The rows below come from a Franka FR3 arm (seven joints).
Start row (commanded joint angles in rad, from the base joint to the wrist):
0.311 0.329 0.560 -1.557 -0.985 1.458 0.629
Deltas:
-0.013 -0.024 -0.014 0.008 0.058 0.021 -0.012
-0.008 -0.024 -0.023 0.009 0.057 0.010 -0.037
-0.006 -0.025 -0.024 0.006 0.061 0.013 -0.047
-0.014 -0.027 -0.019 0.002 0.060 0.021 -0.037
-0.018 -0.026 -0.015 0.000 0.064 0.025 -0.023
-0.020 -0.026 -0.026 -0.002 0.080 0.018 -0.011
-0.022 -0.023 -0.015 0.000 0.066 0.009 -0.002
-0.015 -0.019 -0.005 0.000 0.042 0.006 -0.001
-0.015 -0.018 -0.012 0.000 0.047 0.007 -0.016
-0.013 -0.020 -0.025 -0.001 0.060 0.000 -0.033
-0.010 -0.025 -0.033 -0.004 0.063 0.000 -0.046
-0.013 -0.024 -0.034 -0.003 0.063 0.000 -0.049
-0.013 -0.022 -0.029 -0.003 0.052 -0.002 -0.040
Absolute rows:
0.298 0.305 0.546 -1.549 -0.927 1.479 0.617
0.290 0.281 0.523 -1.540 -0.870 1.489 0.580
0.284 0.256 0.499 -1.534 -0.809 1.502 0.533
0.270 0.229 0.480 -1.532 -0.749 1.523 0.496
0.252 0.203 0.465 -1.532 -0.685 1.548 0.473
0.232 0.177 0.439 -1.534 -0.605 1.566 0.462
0.210 0.154 0.424 -1.534 -0.539 1.575 0.460
0.195 0.135 0.419 -1.534 -0.497 1.581 0.459
0.180 0.117 0.407 -1.534 -0.450 1.588 0.443
0.167 0.097 0.382 -1.535 -0.390 1.588 0.410
0.157 0.072 0.349 -1.539 -0.327 1.588 0.364
0.144 0.048 0.315 -1.542 -0.264 1.588 0.315
0.131 0.026 0.286 -1.545 -0.212 1.586 0.275

